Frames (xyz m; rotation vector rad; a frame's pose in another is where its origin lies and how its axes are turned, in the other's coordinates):
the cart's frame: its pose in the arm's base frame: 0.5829 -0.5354 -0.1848 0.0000 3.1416 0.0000
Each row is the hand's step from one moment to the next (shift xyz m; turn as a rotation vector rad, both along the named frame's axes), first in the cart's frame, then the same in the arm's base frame.
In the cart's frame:
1: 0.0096 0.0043 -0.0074 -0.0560 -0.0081 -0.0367
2: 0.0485 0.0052 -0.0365 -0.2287 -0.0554 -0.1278
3: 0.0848 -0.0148 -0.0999 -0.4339 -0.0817 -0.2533
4: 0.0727 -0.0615 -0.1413 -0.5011 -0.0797 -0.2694
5: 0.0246 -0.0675 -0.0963 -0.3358 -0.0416 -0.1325
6: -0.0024 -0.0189 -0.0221 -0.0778 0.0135 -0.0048
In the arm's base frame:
1: -0.0096 0.0043 0.0074 0.0560 -0.0081 0.0367
2: -0.0485 0.0052 0.0365 0.2287 -0.0554 0.1278
3: -0.0848 -0.0148 0.0999 0.4339 -0.0817 0.2533
4: -0.0727 -0.0615 0.1413 0.5011 -0.0797 0.2694
5: -0.0246 -0.0675 0.0963 0.3358 -0.0416 0.1325
6: 0.0024 -0.0189 0.0221 0.0778 0.0135 0.0048

